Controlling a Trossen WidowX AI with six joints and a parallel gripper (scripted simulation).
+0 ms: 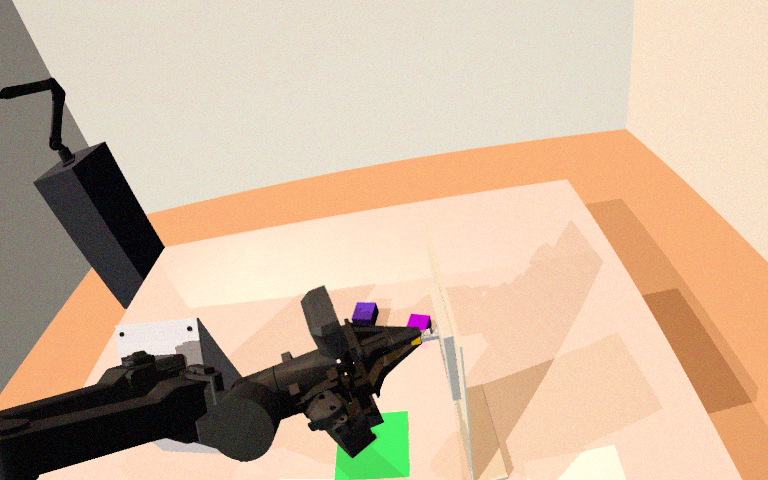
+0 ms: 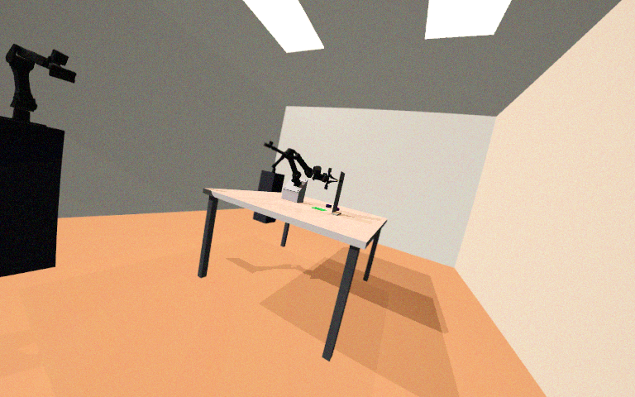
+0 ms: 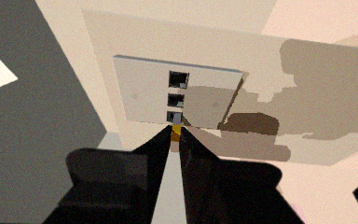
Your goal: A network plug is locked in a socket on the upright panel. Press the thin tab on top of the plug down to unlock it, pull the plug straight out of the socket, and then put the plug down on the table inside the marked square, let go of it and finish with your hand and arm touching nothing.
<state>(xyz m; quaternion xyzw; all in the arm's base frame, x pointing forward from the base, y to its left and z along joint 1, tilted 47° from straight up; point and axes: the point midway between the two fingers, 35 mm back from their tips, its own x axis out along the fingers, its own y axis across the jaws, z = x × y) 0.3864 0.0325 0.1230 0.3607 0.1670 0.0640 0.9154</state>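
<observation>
The green marked square lies 12 cm behind my gripper tip and 28 cm below it. Round my gripper tip: upright panel: 4 cm ahead, 1 cm to the right, 11 cm below; then network plug: 1 cm ahead.
</observation>
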